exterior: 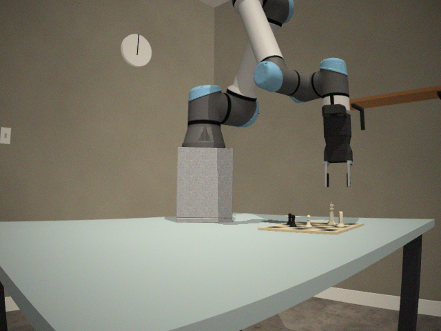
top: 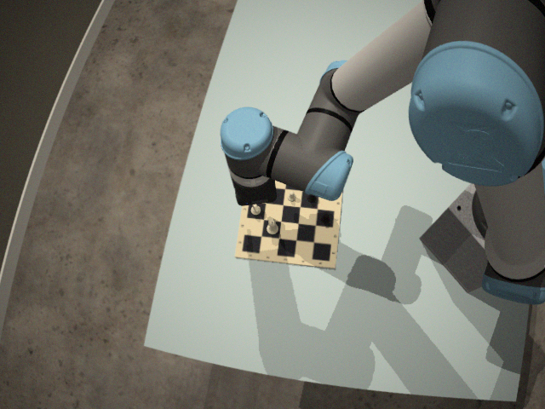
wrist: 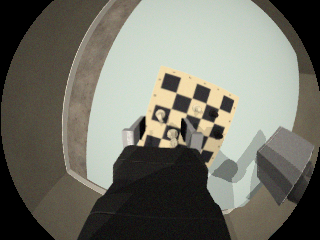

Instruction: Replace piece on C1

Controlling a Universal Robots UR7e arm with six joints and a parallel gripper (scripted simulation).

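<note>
Now: the white king 9 cm below my hand, 5 cm to the left of it and 4 cm behind it. From my hand the other things lie so: white pawn (11 cm below, 7 cm behind, 3 cm to the right); then chessboard (12 cm below, 7 cm behind, 1 cm to the left).
</note>
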